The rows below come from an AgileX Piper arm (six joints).
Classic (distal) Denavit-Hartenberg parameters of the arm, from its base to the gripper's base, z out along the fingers. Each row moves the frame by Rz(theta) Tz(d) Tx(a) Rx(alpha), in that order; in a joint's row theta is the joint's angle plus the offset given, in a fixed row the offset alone. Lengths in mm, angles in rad.
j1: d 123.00  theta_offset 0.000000  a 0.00  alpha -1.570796
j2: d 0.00  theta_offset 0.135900  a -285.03  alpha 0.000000
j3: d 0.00  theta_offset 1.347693  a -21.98  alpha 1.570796
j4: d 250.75  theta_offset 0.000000  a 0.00  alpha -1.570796
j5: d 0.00  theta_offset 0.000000  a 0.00  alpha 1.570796
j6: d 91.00  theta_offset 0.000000  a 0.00  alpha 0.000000
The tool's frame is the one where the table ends.
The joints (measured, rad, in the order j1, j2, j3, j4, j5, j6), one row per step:
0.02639 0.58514 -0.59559 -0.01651 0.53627 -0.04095
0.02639 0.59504 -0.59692 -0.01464 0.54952 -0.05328
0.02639 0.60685 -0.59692 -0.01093 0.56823 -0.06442
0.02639 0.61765 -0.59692 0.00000 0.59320 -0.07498
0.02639 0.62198 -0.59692 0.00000 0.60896 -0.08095
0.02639 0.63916 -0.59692 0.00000 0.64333 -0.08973
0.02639 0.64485 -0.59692 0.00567 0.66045 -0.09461
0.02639 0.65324 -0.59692 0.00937 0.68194 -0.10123
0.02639 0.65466 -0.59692 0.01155 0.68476 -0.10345
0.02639 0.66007 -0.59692 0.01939 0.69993 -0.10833
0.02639 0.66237 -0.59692 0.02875 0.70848 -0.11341
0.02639 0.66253 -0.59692 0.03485 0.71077 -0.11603
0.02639 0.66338 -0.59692 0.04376 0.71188 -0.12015
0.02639 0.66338 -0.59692 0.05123 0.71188 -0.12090
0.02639 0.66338 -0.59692 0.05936 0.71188 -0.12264
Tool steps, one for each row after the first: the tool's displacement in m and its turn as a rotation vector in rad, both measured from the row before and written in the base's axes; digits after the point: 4 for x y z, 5 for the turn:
0.0014 0.0001 -0.0018 -0.00980 0.02167 0.00533
0.0015 0.0002 -0.0029 -0.00699 0.03042 0.00517
0.0009 0.0006 -0.0033 0.00074 0.03583 0.00579
0.0001 0.0000 -0.0018 -0.00566 0.01995 0.00305
0.0015 0.0000 -0.0047 -0.00874 0.05134 0.00476
0.0001 0.0003 -0.0020 0.00106 0.02284 0.00308
0.0003 0.0002 -0.0026 -0.00242 0.02979 0.00422
0.0001 0.0001 -0.0004 0.00030 0.00423 0.00144
0.0001 0.0005 -0.0017 0.00345 0.02063 0.00346
-0.0001 0.0006 -0.0009 0.00512 0.01091 0.00362
-0.0001 0.0004 -0.0002 0.00401 0.00250 0.00187
0.0001 0.0005 -0.0002 0.00568 0.00200 0.00285
0.0000 0.0004 0.0000 0.00689 0.00016 0.00063
0.0000 0.0005 0.0000 0.00679 0.00012 0.00128

